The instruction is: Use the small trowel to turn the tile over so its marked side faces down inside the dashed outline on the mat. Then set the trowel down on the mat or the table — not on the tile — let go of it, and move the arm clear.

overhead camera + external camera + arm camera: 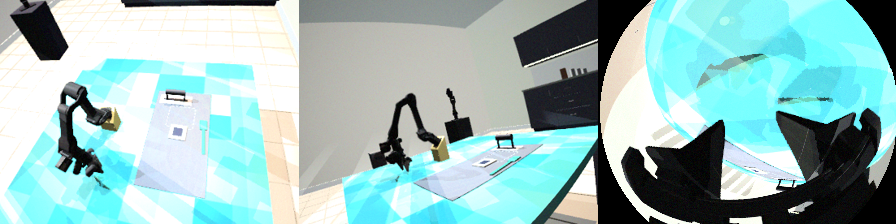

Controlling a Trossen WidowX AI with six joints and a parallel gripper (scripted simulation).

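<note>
The white tile is 36 cm ahead of my gripper tip, 27 cm to the left of it and 2 cm below it. Also, from my gripper tip: grey mat: 36 cm ahead, 26 cm to the left, 4 cm below; teal tool: 50 cm ahead, 27 cm to the left, 2 cm below.
</note>
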